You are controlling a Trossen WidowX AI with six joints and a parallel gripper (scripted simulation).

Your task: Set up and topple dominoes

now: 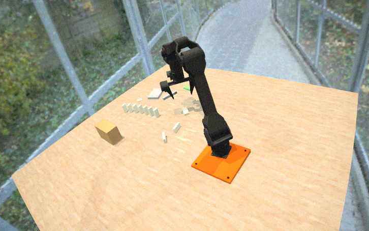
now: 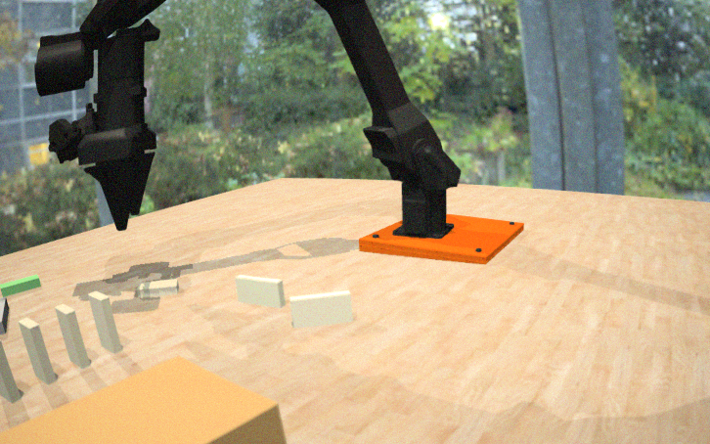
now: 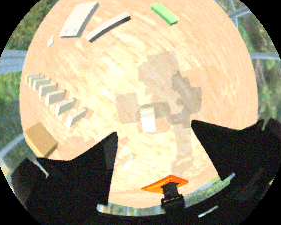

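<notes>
The green block is 19 cm to the right of my gripper tip, 9 cm ahead of it and 8 cm below it. From my gripper tip the other things lie so: grey bar 16 cm ahead, 10 cm to the right, 7 cm below; then tan box 31 cm to the left, 26 cm ahead, 4 cm below; then flat pale plate 27 cm ahead, 10 cm to the right, 7 cm below.
</notes>
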